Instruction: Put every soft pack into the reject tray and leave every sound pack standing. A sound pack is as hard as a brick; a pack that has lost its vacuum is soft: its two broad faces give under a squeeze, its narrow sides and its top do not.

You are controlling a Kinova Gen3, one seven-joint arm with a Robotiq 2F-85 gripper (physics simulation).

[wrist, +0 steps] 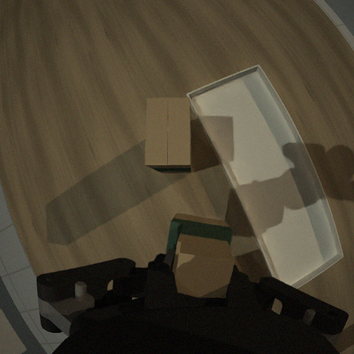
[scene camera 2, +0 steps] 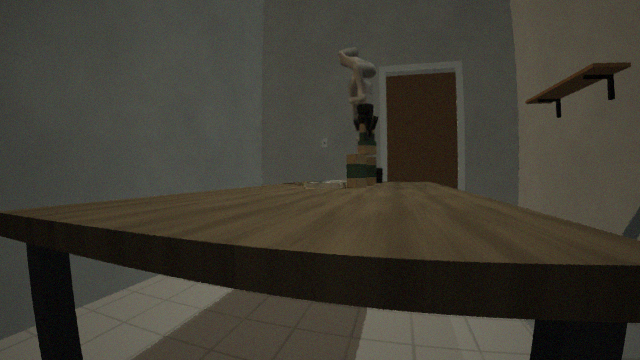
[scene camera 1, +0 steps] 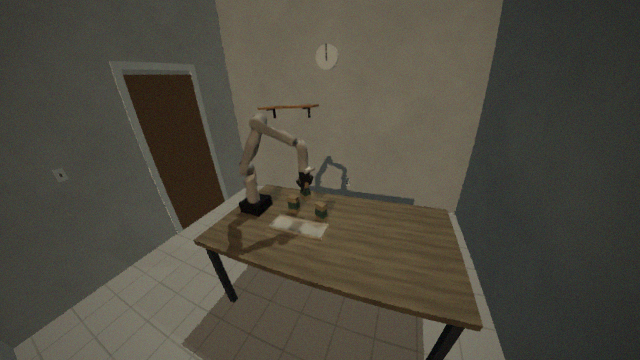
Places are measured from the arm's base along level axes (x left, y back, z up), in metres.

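Pixels of known places: gripper, fingertip midpoint: [scene camera 2: 365, 139] [scene camera 1: 305, 190]; arm's base, link origin: [scene camera 1: 254, 200].
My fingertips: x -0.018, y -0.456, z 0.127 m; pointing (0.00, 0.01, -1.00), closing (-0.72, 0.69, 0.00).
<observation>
For each thing: its top centre in the pictures, then the offset to it from my fingertips. Level surfaces: height alone.
- tan pack with a green band, top centre: [scene camera 2: 366, 124] [scene camera 1: 304, 181] dx +0.007, dy +0.007, dz +0.071 m
- second pack, top centre: [scene camera 2: 356, 154] [scene camera 1: 320, 203] dx -0.047, dy -0.115, dz -0.077 m
- third pack, top centre: [scene camera 1: 292, 199] dx +0.020, dy +0.121, dz -0.097 m
- white reject tray, top centre: [scene camera 2: 333, 181] [scene camera 1: 298, 224] dx -0.154, dy +0.029, dz -0.196 m
- wooden table, surface height: dz -0.218 m
My gripper [scene camera 1: 305, 185] [scene camera 2: 367, 133] [wrist: 195, 264] is shut on a tan pack with a green band [scene camera 1: 306, 191] [scene camera 2: 367, 142] [wrist: 202, 246] and holds it upright above the table, clear of the top. A second pack [scene camera 1: 321, 209] [scene camera 2: 357, 171] [wrist: 168, 132] stands beside the tray's corner. A third pack [scene camera 1: 294, 202] stands nearer the robot base; in the wrist view it cannot be made out behind the gripper and held pack. The white reject tray [scene camera 1: 300, 228] [scene camera 2: 325, 185] [wrist: 292, 262] lies flat and holds no pack. Whether any pack's faces give cannot be told.
The wooden table [scene camera 1: 380, 245] [scene camera 2: 320, 220] [wrist: 75, 90] carries everything. The robot's black base [scene camera 1: 256, 205] stands at the table's left end. A wall shelf [scene camera 1: 288, 107] [scene camera 2: 580, 82] hangs on the wall behind the table.
</observation>
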